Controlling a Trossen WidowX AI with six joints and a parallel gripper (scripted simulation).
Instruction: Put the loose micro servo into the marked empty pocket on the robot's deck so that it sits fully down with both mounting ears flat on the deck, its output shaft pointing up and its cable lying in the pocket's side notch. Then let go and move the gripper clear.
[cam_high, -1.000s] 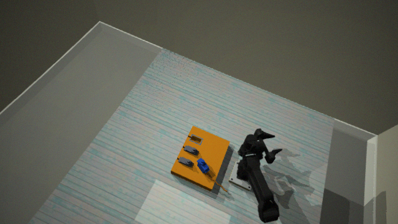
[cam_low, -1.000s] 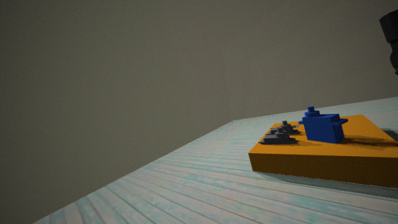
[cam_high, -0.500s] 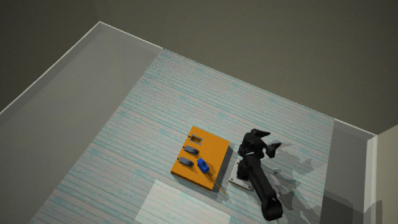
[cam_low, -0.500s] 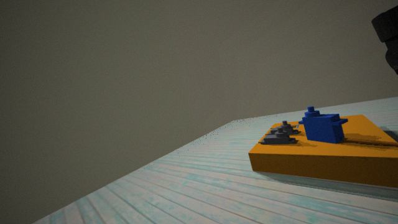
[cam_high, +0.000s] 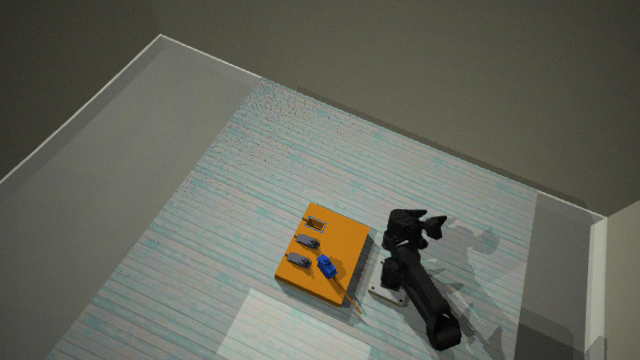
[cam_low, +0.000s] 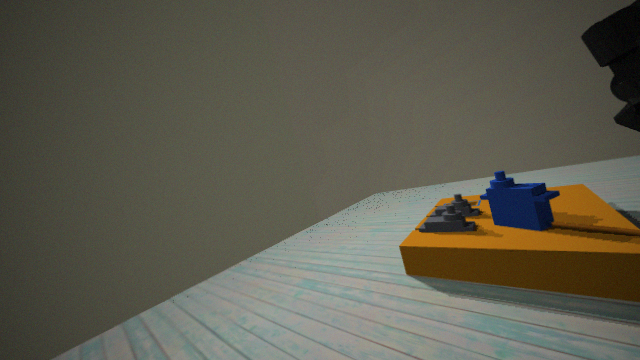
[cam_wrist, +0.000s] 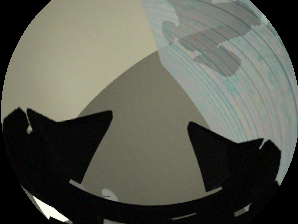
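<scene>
Right now my gripper tip is 290 mm short of the orange deck, 190 mm to the right of it and 170 mm above it.
</scene>
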